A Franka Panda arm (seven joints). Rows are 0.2 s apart.
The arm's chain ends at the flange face. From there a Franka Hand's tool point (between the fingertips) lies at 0.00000 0.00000 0.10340 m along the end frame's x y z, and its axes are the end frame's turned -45 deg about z.
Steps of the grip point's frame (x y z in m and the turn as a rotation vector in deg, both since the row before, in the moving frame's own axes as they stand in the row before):
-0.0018 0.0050 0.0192 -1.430 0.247 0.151
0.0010 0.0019 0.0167 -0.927 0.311 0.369
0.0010 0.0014 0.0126 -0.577 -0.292 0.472
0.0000 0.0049 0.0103 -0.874 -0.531 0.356
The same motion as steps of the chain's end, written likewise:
0.0001 0.0033 0.0192 -0.837 1.186 0.151
0.0005 -0.0002 0.0167 -0.436 0.875 0.369
0.0013 -0.0008 0.0126 -0.614 0.202 0.472
0.0030 0.0017 0.0103 -0.993 0.243 0.356

